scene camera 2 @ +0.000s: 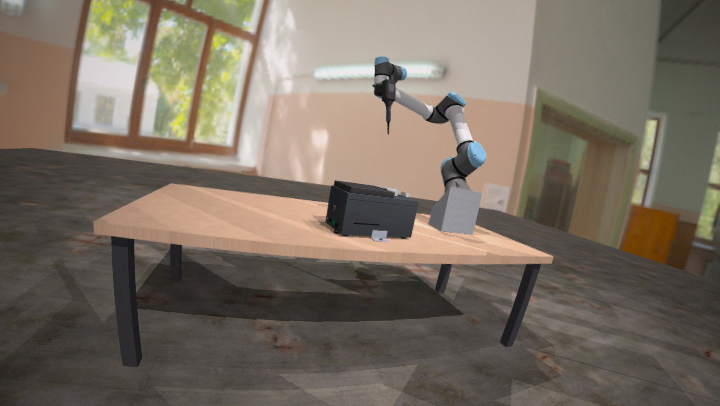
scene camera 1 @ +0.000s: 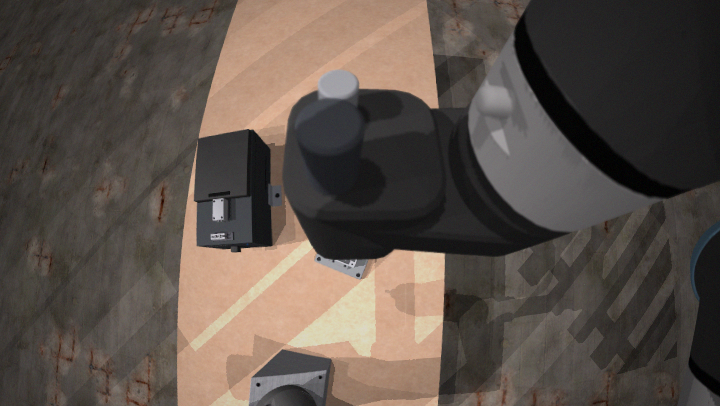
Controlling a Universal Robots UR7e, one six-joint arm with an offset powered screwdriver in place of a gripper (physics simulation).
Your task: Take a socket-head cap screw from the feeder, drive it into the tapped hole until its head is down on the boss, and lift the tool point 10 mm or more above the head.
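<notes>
The dark box-shaped screw feeder point(scene camera 1: 221, 163) point(scene camera 2: 378, 216) stands on the table, at the left in the scene camera 1 view. A corner of the grey metal part point(scene camera 1: 356, 272) shows below the tool in that view. Its tapped hole and boss cannot be made out. My screwdriver point(scene camera 2: 388, 132) points straight down, high above the feeder and the table in the scene camera 2 view. Its black housing point(scene camera 1: 403, 166) covers most of the metal part in the scene camera 1 view, and its tip is hidden there. Whether a screw is on the tip is too small to tell.
The wooden table point(scene camera 1: 242, 302) point(scene camera 2: 211, 216) carries the feeder and the grey robot pedestal point(scene camera 1: 305, 364) point(scene camera 2: 456, 211). A small bracket point(scene camera 1: 275, 195) point(scene camera 2: 379, 235) sticks out from the feeder's side. The arm reaches in from the right in the scene camera 1 view.
</notes>
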